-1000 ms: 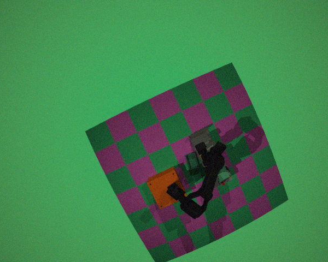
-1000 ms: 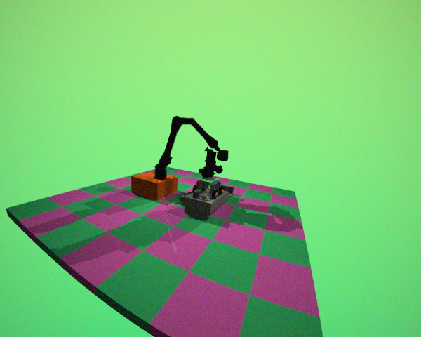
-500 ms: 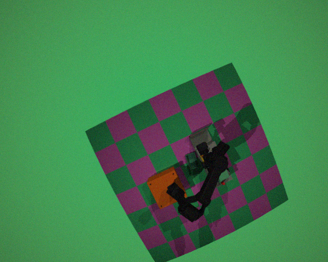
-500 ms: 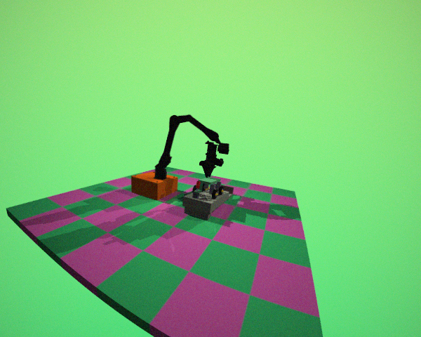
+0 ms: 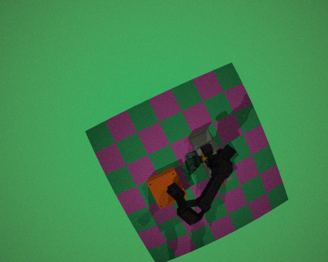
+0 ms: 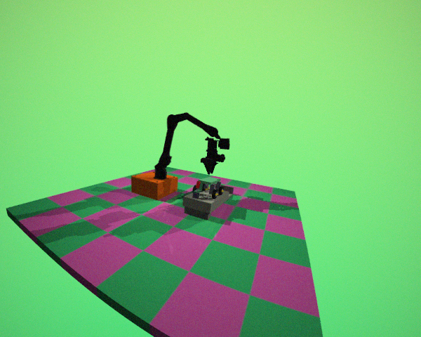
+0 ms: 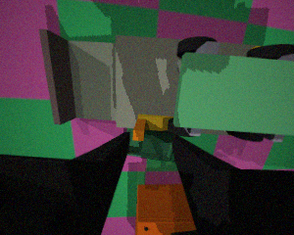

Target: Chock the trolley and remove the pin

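The red-headed stop pin is 10 mm behind my gripper tip, 220 mm to the right of it and 30 mm below it. Also, from my gripper tip: grey ramp: 30 mm ahead, 110 mm to the right, 110 mm below; then trolley: 20 mm ahead, 120 mm to the right, 50 mm below; then yellow chock: 20 mm behind, 10 mm to the right, 80 mm below.
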